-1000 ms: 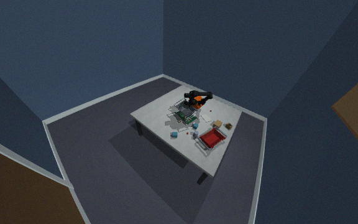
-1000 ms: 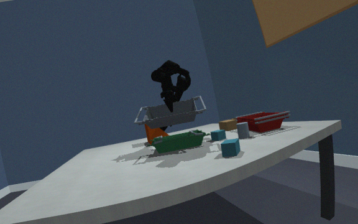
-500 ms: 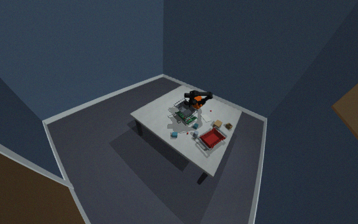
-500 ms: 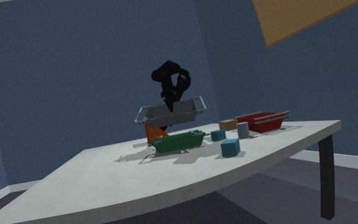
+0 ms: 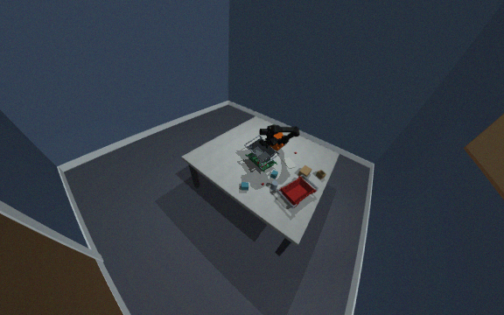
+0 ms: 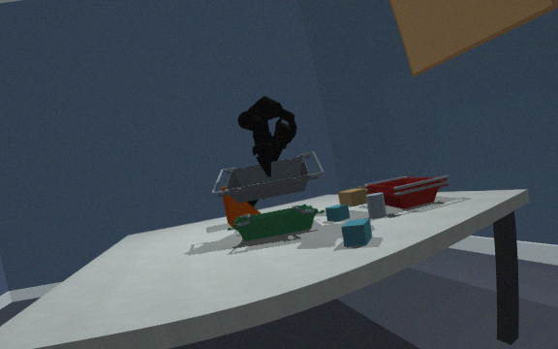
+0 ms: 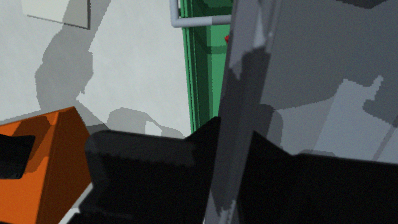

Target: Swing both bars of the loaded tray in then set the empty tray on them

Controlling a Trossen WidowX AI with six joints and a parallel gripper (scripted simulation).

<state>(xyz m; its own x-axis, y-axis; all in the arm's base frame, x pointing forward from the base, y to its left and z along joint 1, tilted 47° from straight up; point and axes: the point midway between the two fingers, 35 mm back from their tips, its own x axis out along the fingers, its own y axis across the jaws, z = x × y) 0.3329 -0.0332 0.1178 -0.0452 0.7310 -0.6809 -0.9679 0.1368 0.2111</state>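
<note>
Now: the grey tray 7 cm ahead of my gripper tip and 2 cm to the right of it. From my gripper tip the other things lie so: white sheet (19 cm behind, 18 cm to the left, 18 cm below); then brown box (18 cm behind, 38 cm to the left, 15 cm below); then grey cylinder (19 cm ahead, 27 cm to the left, 14 cm below).
</note>
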